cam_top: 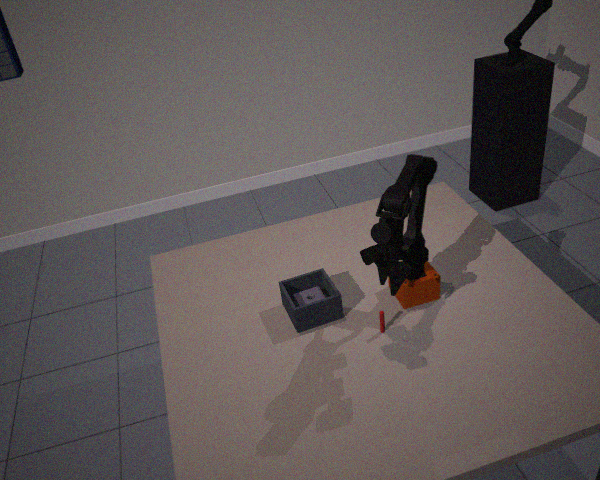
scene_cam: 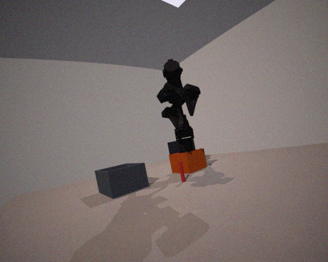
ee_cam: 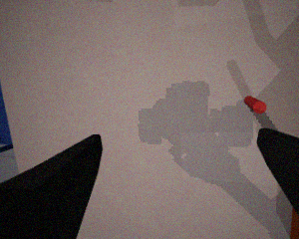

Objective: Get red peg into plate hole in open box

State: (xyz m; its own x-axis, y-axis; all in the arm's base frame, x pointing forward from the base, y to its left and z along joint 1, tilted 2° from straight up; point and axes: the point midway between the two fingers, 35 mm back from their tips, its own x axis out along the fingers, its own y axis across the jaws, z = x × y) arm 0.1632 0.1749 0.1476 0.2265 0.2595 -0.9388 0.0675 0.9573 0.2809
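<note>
Right now my gripper tip is 1 cm past the red peg, 7 cm to the left of it and 18 cm above it. Round my gripper tip: dark grey box 17 cm ahead, 25 cm to the right, 19 cm below; then grey plate 17 cm ahead, 25 cm to the right, 17 cm below.
</note>
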